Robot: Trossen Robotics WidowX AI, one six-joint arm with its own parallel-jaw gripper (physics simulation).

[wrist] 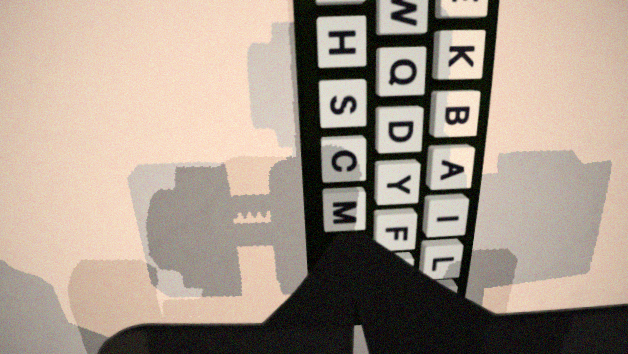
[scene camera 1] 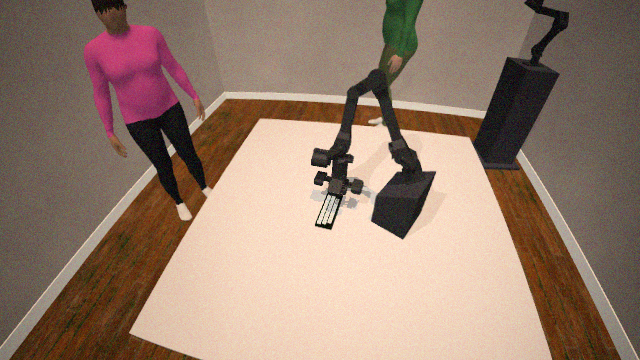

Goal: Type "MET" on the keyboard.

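Observation:
The keyboard is a narrow black board with three lines of white letter keys. In the wrist view the M key is shaded, with its letter in full view, in the left line below the C key. A key cut off by the top right edge seems to carry an E. No T key can be made out. My gripper is shut and empty, pointing down over the keyboard's far end in the scene view. Its dark tip appears just below the M key and hides keys beneath; its height above them is unclear.
The F key and L key show right of the fingers. The arm's dark base block stands right of the keyboard on a pale mat. Two people stand left and behind; a dark pedestal stands at the back right.

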